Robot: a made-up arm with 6 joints. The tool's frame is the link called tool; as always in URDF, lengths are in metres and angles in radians. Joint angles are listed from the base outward. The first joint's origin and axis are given. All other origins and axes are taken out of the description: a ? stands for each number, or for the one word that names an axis. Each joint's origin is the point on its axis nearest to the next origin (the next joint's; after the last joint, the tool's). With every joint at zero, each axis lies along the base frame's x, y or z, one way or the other. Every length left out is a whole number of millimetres.
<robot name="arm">
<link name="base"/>
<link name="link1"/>
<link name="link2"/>
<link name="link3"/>
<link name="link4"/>
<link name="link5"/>
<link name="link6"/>
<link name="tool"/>
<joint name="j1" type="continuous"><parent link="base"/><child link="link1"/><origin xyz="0.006 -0.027 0.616"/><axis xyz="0 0 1"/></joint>
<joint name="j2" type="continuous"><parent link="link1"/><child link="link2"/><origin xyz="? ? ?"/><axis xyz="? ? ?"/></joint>
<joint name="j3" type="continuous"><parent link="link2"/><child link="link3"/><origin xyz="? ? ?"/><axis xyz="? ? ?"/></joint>
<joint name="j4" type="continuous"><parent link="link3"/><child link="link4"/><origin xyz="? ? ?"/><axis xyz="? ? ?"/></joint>
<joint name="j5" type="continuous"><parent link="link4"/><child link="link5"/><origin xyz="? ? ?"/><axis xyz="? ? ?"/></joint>
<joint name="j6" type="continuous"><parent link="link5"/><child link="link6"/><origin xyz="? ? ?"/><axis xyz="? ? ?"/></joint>
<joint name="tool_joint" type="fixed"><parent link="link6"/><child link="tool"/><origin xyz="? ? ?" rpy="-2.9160 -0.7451 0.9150"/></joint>
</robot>
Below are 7 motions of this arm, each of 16 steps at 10 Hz.
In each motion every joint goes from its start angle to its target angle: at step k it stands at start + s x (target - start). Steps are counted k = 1, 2, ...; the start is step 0. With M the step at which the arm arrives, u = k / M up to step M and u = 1 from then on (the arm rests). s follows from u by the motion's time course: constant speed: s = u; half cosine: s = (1 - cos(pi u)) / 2; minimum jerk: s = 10 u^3 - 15 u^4 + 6 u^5.
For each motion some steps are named. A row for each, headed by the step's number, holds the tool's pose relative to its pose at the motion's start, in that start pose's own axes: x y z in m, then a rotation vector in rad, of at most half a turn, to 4 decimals.
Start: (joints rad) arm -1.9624 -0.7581 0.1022 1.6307 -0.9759 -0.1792
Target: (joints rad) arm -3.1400 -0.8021 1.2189 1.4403 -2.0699 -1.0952
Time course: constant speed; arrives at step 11
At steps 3, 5, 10, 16:
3: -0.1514 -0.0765 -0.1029 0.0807 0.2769 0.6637
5: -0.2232 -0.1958 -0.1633 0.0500 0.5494 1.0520
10: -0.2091 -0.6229 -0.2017 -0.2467 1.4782 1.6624
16: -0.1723 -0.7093 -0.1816 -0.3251 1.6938 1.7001

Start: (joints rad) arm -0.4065 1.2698 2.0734 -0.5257 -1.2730 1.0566
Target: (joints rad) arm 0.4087 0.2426 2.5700 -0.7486 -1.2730 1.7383
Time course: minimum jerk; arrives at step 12
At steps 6, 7, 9, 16:
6: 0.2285 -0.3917 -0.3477 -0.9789 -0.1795 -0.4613
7: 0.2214 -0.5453 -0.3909 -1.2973 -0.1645 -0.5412
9: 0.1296 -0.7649 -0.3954 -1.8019 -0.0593 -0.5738
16: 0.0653 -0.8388 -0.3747 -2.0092 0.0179 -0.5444

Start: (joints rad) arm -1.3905 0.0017 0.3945 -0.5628 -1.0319 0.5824
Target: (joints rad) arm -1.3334 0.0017 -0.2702 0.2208 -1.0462 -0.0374
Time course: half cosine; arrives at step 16
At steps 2, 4, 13, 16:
2: -0.0058 0.0030 0.0030 0.0203 0.0011 0.0376
4: -0.0211 0.0104 0.0111 0.0744 0.0021 0.1449
13: -0.0730 0.0497 0.0633 0.2848 -0.0962 0.8747
16: -0.0727 0.0548 0.0700 0.2880 -0.1194 0.9465

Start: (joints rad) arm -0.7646 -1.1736 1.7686 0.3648 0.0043 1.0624
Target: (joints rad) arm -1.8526 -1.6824 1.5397 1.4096 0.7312 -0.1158
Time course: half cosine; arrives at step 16
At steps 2, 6, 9, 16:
2: 0.0229 0.0081 -0.0431 -0.0530 0.0294 -0.0177
6: 0.1773 -0.0100 -0.3626 -0.4111 0.2826 -0.2139
9: 0.2900 -0.1680 -0.6920 -0.7322 0.5805 -0.5616
16: 0.2898 -0.5514 -1.0401 -1.0439 0.8679 -1.2476

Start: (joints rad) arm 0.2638 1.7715 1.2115 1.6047 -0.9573 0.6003
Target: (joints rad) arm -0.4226 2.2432 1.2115 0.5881 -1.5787 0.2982
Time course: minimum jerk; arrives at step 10
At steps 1, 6, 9, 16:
1: 0.0059 0.0042 0.0054 0.0142 0.0018 -0.0089
6: 0.4879 0.0467 0.5028 1.1989 -0.0012 -0.6749
9: 0.6691 -0.1225 0.6921 1.7336 -0.1058 -0.9951
16: 0.6733 -0.1285 0.6962 1.7478 -0.1097 -1.0045

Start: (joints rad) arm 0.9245 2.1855 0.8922 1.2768 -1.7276 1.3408
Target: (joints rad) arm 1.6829 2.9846 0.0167 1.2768 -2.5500 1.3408
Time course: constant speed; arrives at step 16
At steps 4, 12, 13, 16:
4: 0.1517 -0.0592 -0.2385 0.2122 -0.5016 -0.0144
12: 0.5983 0.0108 -0.4125 0.9494 -1.3998 0.0818
13: 0.6506 0.0348 -0.4027 1.0644 -1.4982 0.1021
16: 0.7852 0.1161 -0.3353 1.4318 -1.7737 0.1697

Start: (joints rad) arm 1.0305 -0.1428 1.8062 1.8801 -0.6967 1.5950
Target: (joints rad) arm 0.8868 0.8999 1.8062 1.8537 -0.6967 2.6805
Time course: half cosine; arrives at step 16
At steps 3, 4, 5, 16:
3: 0.0293 -0.0081 -0.0756 -0.1233 -0.0992 -0.0459
4: 0.0523 -0.0185 -0.1301 -0.2151 -0.1730 -0.0769
5: 0.0818 -0.0359 -0.1946 -0.3279 -0.2636 -0.1111
16: 0.4299 -0.4725 -0.6476 -1.5367 -1.1865 -0.2264

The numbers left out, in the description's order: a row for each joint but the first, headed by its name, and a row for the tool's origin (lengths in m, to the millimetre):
j2: xyz 0.000 -0.004 0.000, axis 0 1 0
j3: xyz -0.017 0.000 0.466, axis 0 -1 0
j4: xyz 0.400 0.000 0.018, axis -1 0 0
j5: xyz 0.000 -0.246 0.008, axis 0 -1 0
j6: xyz 0.042 0.000 0.004, axis -1 0 0
tool: xyz 0.000 -0.013 0.009

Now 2 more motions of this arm.
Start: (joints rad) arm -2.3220 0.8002 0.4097 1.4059 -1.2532 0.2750
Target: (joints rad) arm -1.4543 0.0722 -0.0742 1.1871 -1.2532 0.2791
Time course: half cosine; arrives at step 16
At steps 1, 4, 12, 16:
1: -0.0046 -0.0056 -0.0014 -0.0063 0.0046 -0.0022
4: -0.0691 -0.0846 -0.0124 -0.0967 0.0690 -0.0368
12: -0.3423 -0.3867 0.1309 -0.5676 0.3676 -0.2960
16: -0.3787 -0.4165 0.1855 -0.6660 0.4189 -0.3655

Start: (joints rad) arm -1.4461 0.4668 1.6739 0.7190 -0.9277 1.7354
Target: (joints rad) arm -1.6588 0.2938 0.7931 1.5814 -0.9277 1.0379
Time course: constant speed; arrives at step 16
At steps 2, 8, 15, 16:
2: -0.0004 0.0104 -0.0147 0.0750 -0.0741 -0.0223
8: 0.0235 0.0417 -0.0674 0.2475 -0.3123 -0.0459
15: 0.1075 0.0636 -0.1274 0.3247 -0.5922 -0.0230
16: 0.1242 0.0638 -0.1343 0.3238 -0.6297 -0.0183

